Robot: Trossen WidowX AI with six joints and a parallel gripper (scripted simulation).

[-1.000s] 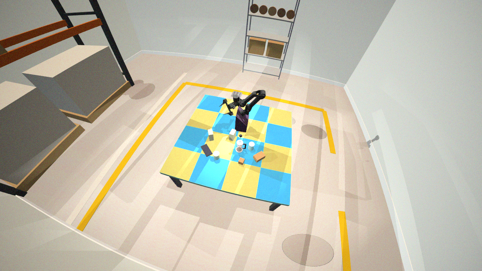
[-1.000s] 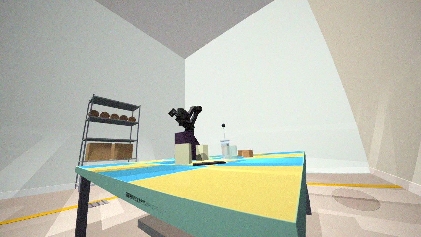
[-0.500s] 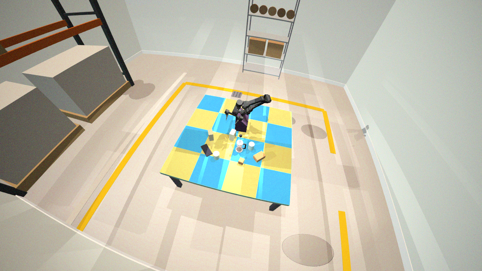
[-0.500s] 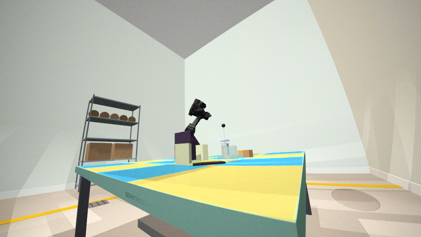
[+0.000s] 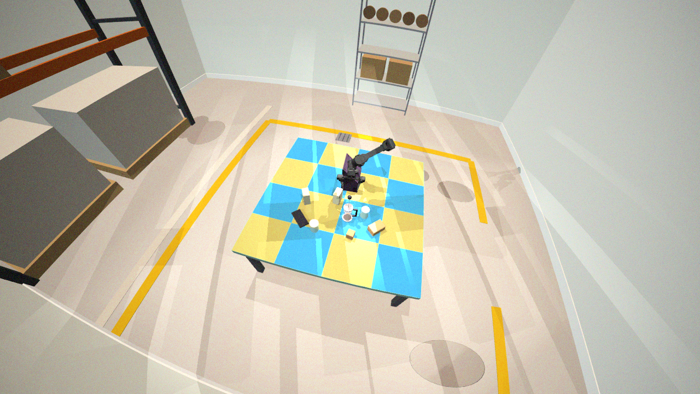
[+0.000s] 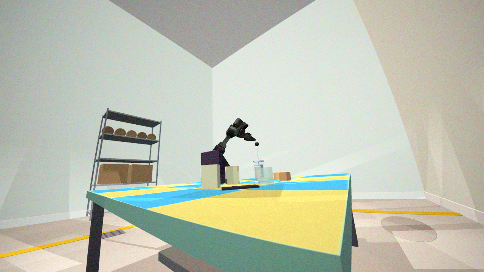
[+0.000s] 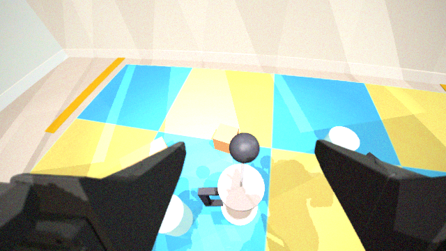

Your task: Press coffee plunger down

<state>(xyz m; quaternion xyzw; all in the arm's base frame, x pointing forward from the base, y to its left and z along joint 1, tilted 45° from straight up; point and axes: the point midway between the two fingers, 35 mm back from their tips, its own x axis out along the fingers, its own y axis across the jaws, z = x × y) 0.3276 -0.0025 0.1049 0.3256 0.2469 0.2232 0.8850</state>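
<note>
My gripper tip is now 20 mm short of the coffee press, 20 mm to the right of it and 160 mm above it. From my gripper tip the other things lie so: dark flat slab 140 mm ahead, 330 mm to the right, 280 mm below.
</note>
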